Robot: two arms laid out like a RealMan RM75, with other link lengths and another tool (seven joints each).
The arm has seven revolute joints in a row. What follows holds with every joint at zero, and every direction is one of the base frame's.
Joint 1 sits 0.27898 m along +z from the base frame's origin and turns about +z.
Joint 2 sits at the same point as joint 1 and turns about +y.
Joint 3 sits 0.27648 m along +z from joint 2 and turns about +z.
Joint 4 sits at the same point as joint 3 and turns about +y.
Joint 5 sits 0.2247 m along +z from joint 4 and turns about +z.
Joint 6 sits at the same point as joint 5 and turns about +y.
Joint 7 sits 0.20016 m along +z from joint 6 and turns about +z.
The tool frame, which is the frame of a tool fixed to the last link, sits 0.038 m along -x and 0.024 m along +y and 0.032 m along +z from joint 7; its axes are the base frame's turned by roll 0.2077, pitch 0 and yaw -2.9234 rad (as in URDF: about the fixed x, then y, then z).
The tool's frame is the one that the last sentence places.
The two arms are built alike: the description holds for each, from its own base.
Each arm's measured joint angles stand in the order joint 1, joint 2, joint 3, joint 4, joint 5, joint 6, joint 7.
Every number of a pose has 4 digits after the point. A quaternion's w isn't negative.
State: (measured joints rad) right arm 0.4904 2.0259 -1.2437 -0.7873 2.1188 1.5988 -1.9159; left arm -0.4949 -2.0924 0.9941 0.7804 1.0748 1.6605 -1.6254
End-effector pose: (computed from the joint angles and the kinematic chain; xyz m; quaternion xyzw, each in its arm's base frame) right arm 0.0714 0.3528 0.0568 -0.0564 -0.8477 0.0236 0.5269; left arm -0.1006 0.3610 0.0311 -0.0338 0.8131 0.0486 0.5791
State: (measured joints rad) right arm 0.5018 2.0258 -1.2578 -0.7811 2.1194 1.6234 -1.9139; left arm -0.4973 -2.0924 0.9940 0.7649 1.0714 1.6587 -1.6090
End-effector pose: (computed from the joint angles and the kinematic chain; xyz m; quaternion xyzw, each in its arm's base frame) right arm 0.0668 0.3465 0.0540 -0.0492 -0.8478 0.0433 0.5263; left arm -0.1022 0.3625 0.0294 -0.0341 0.8123 0.0530 0.5799
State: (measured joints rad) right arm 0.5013 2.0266 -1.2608 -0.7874 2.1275 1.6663 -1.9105; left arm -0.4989 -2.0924 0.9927 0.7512 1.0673 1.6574 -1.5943
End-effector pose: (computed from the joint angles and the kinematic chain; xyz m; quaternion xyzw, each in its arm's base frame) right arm 0.0637 0.3362 0.0577 -0.0358 -0.8435 0.0620 0.5323; left arm -0.1038 0.3639 0.0284 -0.0344 0.8111 0.0578 0.5810
